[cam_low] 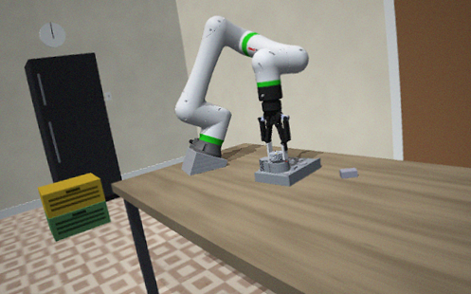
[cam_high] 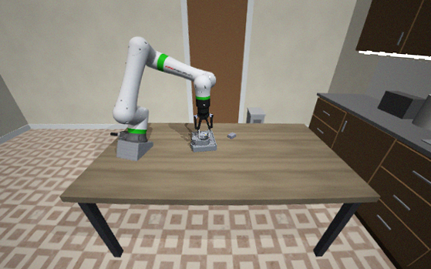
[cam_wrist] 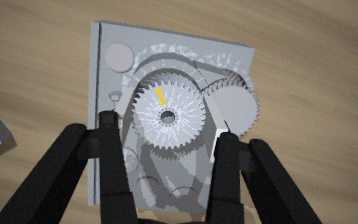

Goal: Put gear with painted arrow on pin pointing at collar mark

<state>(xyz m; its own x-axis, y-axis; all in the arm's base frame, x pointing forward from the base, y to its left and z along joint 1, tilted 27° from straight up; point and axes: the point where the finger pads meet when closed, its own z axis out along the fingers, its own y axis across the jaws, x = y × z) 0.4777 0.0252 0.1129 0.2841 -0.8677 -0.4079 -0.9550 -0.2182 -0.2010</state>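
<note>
Now: hand 20 mm above the grey gear. Round my hand: thin pin-like post (70 mm below, 50 mm ahead, 40 mm to the left); small grey block (210 mm ahead, 170 mm to the left, 100 mm below).
</note>
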